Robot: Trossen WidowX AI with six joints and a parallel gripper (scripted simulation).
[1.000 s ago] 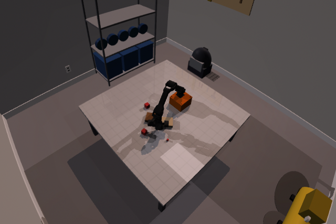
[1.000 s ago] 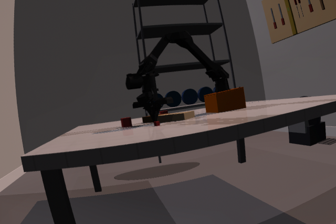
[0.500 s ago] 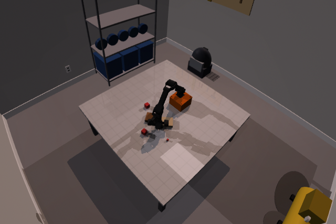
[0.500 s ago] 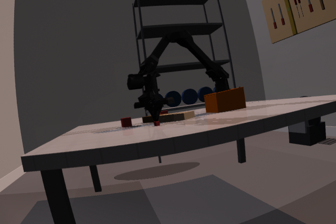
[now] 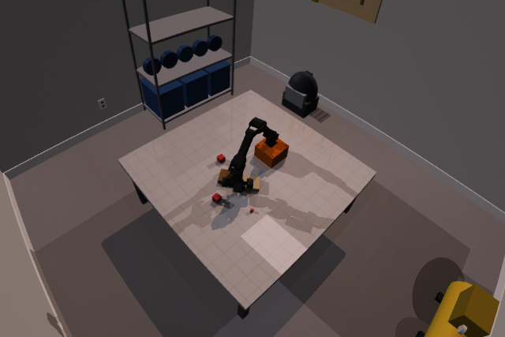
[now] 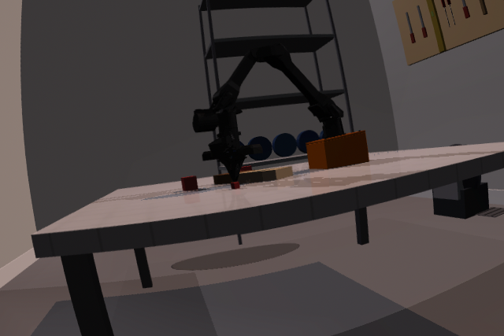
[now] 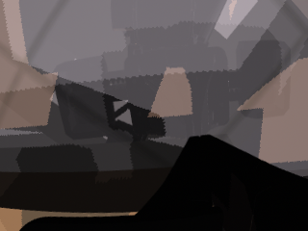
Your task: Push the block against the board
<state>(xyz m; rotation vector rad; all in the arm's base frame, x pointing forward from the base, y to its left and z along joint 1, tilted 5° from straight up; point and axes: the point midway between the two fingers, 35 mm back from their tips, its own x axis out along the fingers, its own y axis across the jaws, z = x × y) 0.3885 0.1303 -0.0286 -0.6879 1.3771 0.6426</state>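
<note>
Right now my gripper tip is 80 mm past the flat wooden board, 10 mm to the left of it and 10 mm below it. From my gripper tip the other things lie so: square block 10 mm behind, 120 mm to the right, 10 mm above; then tiny red cube 20 mm ahead, 170 mm to the left.
</note>
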